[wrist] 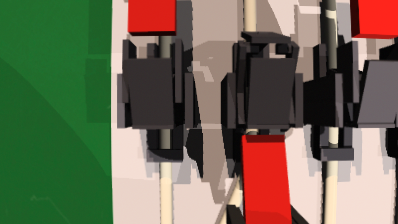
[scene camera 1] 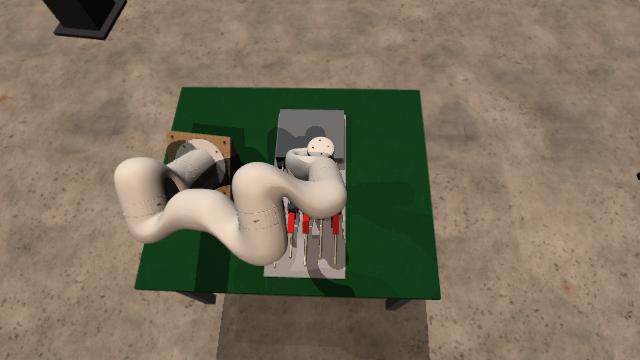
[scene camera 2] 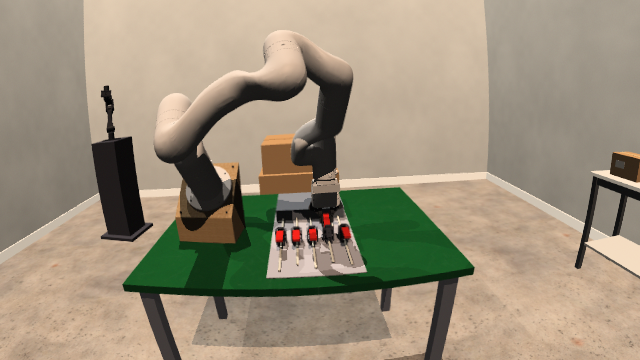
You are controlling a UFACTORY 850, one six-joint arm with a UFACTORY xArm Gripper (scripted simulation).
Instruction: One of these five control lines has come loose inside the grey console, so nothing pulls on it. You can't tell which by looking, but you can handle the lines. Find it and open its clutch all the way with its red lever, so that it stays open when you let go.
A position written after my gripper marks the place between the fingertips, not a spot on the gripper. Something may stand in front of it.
In view: my gripper (scene camera 2: 326,224), a pale plate (scene camera 2: 342,266) and a clutch (wrist: 270,83).
